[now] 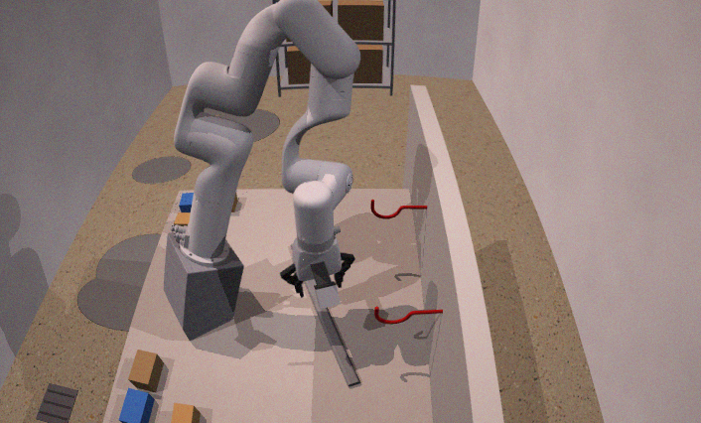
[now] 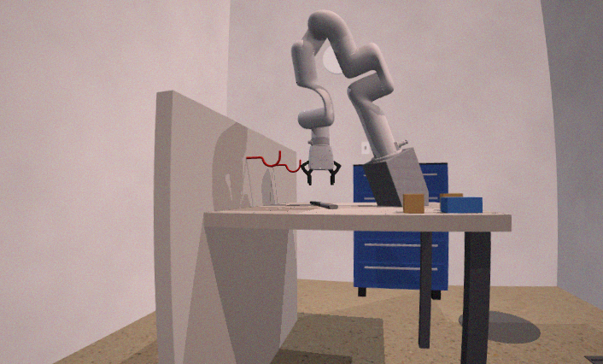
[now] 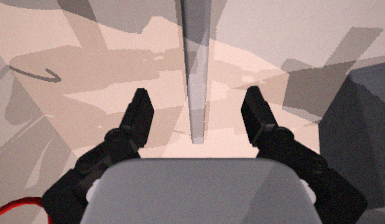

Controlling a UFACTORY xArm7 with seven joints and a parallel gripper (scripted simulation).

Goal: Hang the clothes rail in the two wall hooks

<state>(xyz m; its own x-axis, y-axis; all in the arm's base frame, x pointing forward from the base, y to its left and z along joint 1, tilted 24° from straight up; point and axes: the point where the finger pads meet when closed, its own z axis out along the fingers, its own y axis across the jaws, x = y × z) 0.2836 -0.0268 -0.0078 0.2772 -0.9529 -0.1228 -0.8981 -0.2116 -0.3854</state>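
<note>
My gripper is now 10 mm to the left of the clothes rail and 90 mm above it. The rest, counted from my hand: wall panel 280 mm ahead, 320 mm below.
</note>
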